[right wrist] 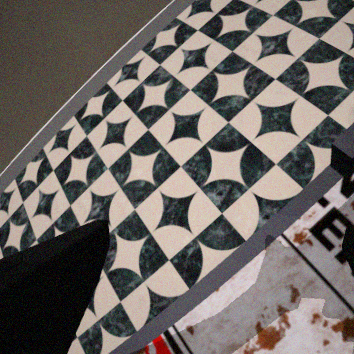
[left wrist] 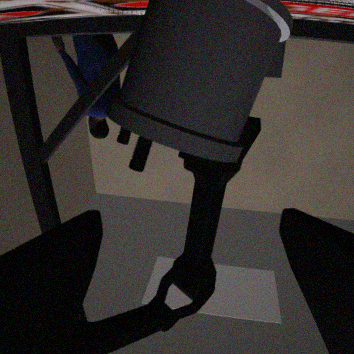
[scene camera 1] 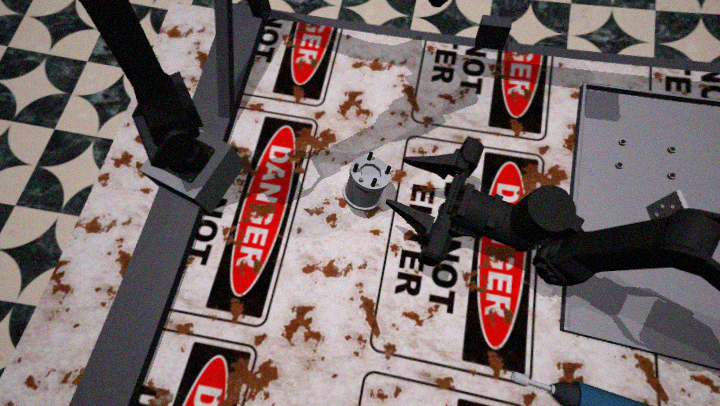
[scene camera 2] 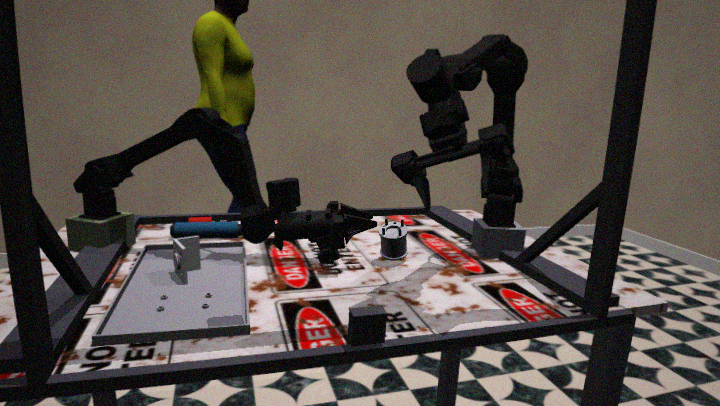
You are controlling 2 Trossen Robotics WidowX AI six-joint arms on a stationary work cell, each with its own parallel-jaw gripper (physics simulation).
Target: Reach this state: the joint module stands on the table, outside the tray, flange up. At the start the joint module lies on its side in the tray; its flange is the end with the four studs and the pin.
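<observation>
The grey joint module stands upright on the table, outside the tray, with its flange and studs facing up. My left gripper is open and empty. It lies low and roughly level beside the module, with its fingertips pointing at it and a small gap between them in scene camera 1. My right gripper is open and empty, high above the table and well away from the module. One of its fingers is hard to make out in scene camera 2.
A small bracket and several small fasteners are in the tray. A screwdriver with a blue handle lies beside the tray. Dark frame beams and posts border the table. A person stands behind it in scene camera 2.
</observation>
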